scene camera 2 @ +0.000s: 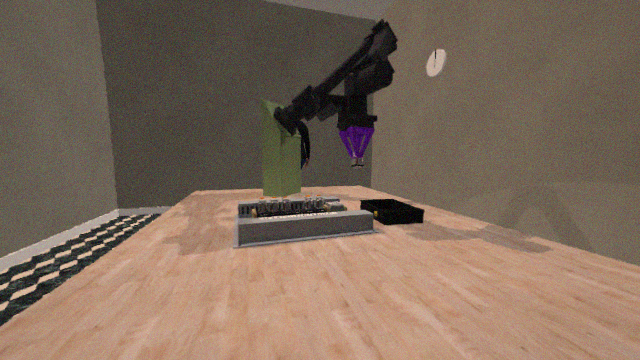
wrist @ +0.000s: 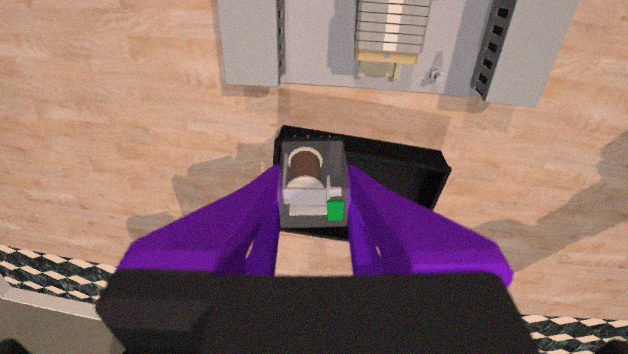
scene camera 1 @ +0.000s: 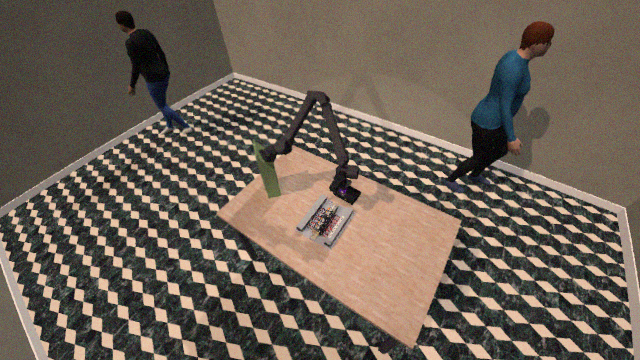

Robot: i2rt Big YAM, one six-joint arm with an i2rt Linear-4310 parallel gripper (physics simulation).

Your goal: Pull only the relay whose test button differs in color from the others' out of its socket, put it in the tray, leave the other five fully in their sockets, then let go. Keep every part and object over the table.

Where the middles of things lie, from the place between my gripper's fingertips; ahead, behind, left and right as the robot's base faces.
Right now my hand is 17 cm above the grey panel [wrist: 319, 49], 15 cm to the left of it and 1 cm short of it.
